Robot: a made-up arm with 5 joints. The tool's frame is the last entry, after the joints.
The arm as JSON. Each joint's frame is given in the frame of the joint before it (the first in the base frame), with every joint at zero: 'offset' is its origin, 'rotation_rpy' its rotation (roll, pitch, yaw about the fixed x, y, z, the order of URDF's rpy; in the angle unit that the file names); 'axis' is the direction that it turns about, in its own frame. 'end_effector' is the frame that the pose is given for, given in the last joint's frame.
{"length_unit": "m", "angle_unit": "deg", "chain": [
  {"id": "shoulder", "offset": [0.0, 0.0, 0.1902], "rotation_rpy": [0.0, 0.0, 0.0], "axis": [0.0, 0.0, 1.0]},
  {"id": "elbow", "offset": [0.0, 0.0, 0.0], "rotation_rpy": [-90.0, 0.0, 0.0], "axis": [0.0, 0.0, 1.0]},
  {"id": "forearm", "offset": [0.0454, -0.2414, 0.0], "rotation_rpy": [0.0, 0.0, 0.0], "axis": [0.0, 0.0, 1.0]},
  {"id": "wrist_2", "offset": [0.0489, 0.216, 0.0], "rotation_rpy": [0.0, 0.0, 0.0], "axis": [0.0, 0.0, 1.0]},
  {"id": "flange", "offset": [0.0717, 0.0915, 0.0], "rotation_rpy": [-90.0, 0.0, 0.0], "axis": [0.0, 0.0, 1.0]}
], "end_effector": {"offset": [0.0, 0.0, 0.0], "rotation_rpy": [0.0, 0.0, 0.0]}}
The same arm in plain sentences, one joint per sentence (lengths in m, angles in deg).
The arm has five revolute joints in a row. What follows holds with every joint at zero, and every direction is one of the base frame's. Joint 1 is mounted 0.1902 m along +z from the base frame's origin and rotates about +z. Joint 2 is mounted at the same point as joint 1 and rotates about +y. Joint 3 is mounted 0.0454 m along +x and 0.2414 m along +z from joint 2 and rotates about +y. Joint 4 is mounted 0.0489 m along +x and 0.216 m along -z from joint 3 and rotates about +y. Joint 5 is mounted 0.0717 m along +x and 0.0915 m along -z from joint 4 and rotates about -z. The tool frame, which is the frame that the pose is given for, is mounted at the same point as joint 5; its axes are the base frame's turned by roll 180, pitch 0 and yaw 0 deg (as in URDF: about the fixed x, then y, then z).
